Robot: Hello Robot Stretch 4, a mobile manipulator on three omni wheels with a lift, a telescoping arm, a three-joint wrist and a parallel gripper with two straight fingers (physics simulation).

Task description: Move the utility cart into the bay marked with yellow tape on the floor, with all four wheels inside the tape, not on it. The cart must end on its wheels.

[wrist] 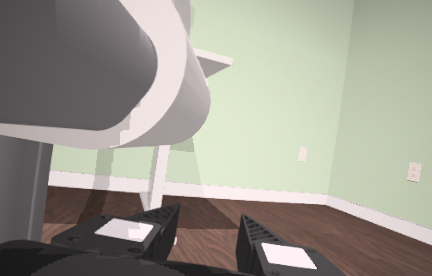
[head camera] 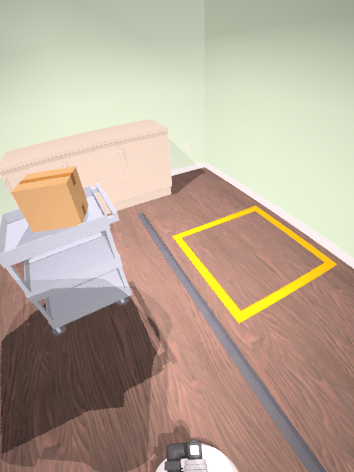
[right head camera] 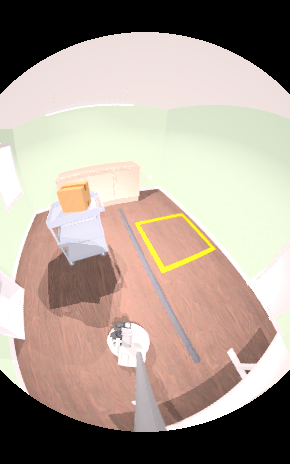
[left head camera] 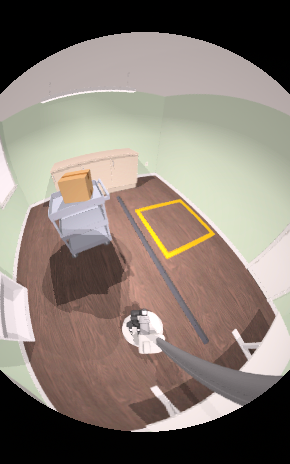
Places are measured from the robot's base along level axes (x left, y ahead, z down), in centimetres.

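Where they show: gripper, fingertip midpoint: (wrist: 208, 227) (right head camera: 117, 347) (left head camera: 134, 336).
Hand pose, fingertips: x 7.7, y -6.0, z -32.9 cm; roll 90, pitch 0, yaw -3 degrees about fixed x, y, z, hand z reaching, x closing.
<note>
After its pixels a point has its place.
The grey utility cart (head camera: 65, 241) @(x 63.4, y 102.5, z -76.9 cm) (left head camera: 82, 206) @(x 61.3, y 103.9, z -78.3 cm) (right head camera: 77, 216) @(x 61.8, y 103.6, z -78.8 cm) stands upright on its wheels at the left, outside the taped bay. A brown cardboard box (head camera: 50, 202) @(x 70.5, y 115.5, z -94.6 cm) (left head camera: 76, 186) @(x 68.5, y 115.8, z -95.2 cm) (right head camera: 74, 197) @(x 67.4, y 115.9, z -94.9 cm) sits on its top tray. The yellow tape (head camera: 286, 289) @(x -83.9, y 118.5, z 2.7 cm) (left head camera: 191, 244) @(x -84.3, y 116.6, z 2.7 cm) (right head camera: 189, 259) @(x -84.1, y 116.5, z 2.8 cm) marks a four-sided bay on the floor at the right, with no cart in it. My gripper (wrist: 208, 227) @(x 7.7, y -6.0, z -33.0 cm) is open and empty, its two fingers apart low in the wrist view, well away from the cart. The cart's far wheels are hidden.
A long dark grey strip (head camera: 215, 325) @(x -20.4, y 91.5, z 1.4 cm) (left head camera: 165, 272) @(x -33.8, y 70.5, z 2.2 cm) (right head camera: 157, 287) @(x -31.2, y 69.4, z 1.3 cm) lies on the floor between cart and bay. A low wooden cabinet (head camera: 145, 165) @(x 36.9, y 268.5, z -49.2 cm) (left head camera: 125, 172) @(x 32.6, y 270.6, z -43.5 cm) stands behind the cart. A white table leg (wrist: 158, 175) @(x -23.6, y -110.3, z -17.2 cm) shows beyond the fingers. Walls meet behind the bay.
</note>
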